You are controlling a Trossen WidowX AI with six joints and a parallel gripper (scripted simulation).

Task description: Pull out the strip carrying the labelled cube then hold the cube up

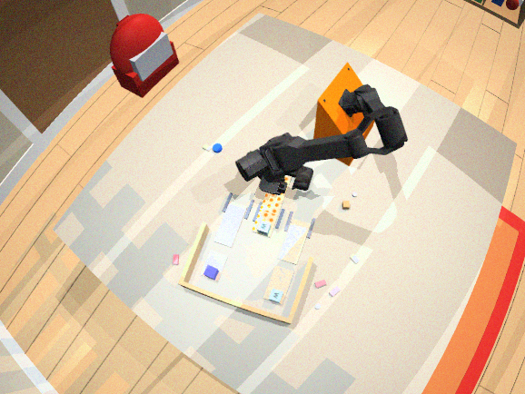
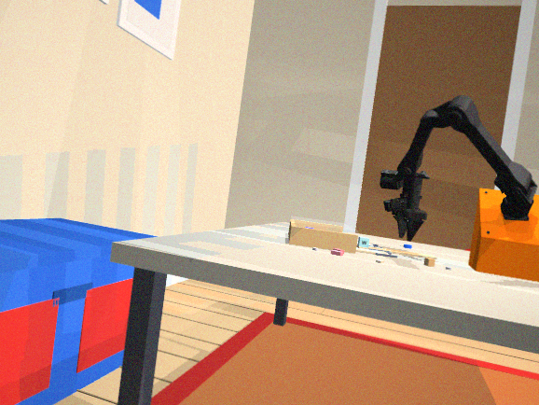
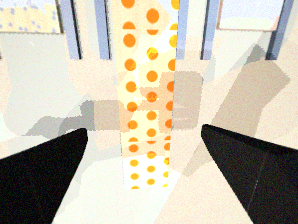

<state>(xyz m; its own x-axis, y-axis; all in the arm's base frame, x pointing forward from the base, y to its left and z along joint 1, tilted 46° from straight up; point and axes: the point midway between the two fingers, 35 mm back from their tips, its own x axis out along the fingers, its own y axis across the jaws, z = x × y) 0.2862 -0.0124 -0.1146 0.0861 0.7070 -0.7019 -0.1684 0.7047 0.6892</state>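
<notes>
My gripper tip is now 4 cm above the orange-dotted strip and 2 cm short of it. Also, from my gripper tip: tan cube 20 cm to the left, 5 cm behind, 4 cm below.
</notes>
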